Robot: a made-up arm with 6 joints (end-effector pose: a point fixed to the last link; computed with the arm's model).
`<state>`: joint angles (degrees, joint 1 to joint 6).
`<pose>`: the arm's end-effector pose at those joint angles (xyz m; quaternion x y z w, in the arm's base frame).
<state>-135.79 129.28 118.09 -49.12 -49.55 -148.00</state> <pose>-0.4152 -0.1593 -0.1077 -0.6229 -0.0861 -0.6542 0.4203</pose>
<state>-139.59 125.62 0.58 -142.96 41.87 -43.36</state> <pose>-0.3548 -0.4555 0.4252 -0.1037 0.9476 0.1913 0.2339</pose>
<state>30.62 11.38 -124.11 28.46 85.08 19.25</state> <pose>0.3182 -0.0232 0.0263 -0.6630 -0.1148 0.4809 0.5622</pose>
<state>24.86 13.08 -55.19 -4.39 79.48 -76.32</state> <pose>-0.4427 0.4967 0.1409 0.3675 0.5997 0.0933 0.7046</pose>
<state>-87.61 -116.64 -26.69 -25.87 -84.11 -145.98</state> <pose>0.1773 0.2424 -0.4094 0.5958 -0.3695 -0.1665 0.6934</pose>
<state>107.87 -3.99 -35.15 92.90 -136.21 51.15</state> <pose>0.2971 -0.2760 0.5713 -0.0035 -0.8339 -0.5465 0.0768</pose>
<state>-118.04 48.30 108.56 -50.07 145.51 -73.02</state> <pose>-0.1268 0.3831 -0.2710 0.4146 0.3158 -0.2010 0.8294</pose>
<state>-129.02 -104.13 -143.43 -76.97 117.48 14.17</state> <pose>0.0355 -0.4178 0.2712 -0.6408 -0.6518 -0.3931 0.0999</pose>
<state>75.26 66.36 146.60 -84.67 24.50 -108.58</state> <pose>-0.4461 -0.2236 0.3055 0.0535 0.7528 0.1495 0.6388</pose>
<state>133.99 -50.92 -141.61 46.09 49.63 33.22</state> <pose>0.1578 0.1524 0.6924 0.2922 -0.8654 0.0934 0.3962</pose>
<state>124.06 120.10 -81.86 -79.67 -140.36 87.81</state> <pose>0.1960 -0.3272 0.4243 -0.5200 0.1983 0.7991 0.2273</pose>
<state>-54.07 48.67 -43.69 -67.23 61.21 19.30</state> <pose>-0.2264 -0.2046 -0.2961 -0.4123 0.4548 0.4849 0.6229</pose>
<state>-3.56 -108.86 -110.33 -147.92 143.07 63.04</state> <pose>-0.1400 0.1643 0.1698 -0.7842 0.4790 -0.1620 0.3597</pose>
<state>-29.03 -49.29 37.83 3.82 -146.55 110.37</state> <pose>-0.1259 -0.0414 0.0123 0.7035 0.5822 0.4002 0.0773</pose>
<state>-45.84 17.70 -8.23 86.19 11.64 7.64</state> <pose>0.0824 -0.3364 0.2727 -0.9267 -0.1225 -0.0866 0.3446</pose>
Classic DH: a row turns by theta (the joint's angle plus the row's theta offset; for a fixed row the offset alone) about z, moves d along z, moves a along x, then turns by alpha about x. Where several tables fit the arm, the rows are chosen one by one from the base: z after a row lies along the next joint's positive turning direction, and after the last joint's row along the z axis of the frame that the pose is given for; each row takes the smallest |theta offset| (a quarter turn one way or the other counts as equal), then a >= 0, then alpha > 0; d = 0 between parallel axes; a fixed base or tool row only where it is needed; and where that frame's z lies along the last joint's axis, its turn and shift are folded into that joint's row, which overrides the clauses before.
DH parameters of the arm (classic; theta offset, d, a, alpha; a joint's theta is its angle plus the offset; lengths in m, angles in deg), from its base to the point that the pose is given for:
base (fixed): 90 0.1169 0 90
joint 1: -90 0.0127 0.0323 90
joint 2: 90 -0.2521 0.0385 90
joint 3: -90 -0.0281 0.0023 90
joint 4: 90 -0.0644 0.139 90
joint 5: 0 0.151 0.0946 -90
joint 6: -90 0.056 0.0065 90
tool (fixed): -90 -0.3926 0 0

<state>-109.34 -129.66 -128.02 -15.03 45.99 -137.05</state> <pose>0.3837 0.0897 -0.0656 -0.5944 -0.2835 0.7096 0.2506</pose>
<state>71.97 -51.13 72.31 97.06 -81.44 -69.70</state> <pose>-0.4414 0.1630 -0.0418 0.3994 0.2790 0.4024 0.7751</pose>
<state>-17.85 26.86 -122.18 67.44 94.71 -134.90</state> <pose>0.0512 0.2663 -0.4554 0.1157 0.0756 0.2023 0.9695</pose>
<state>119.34 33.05 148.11 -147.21 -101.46 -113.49</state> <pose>-0.3606 -0.5084 0.4196 -0.7641 -0.4086 -0.3940 0.3065</pose>
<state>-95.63 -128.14 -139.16 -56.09 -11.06 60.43</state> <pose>-0.1671 0.3296 -0.0133 0.3831 0.5103 -0.0207 0.7697</pose>
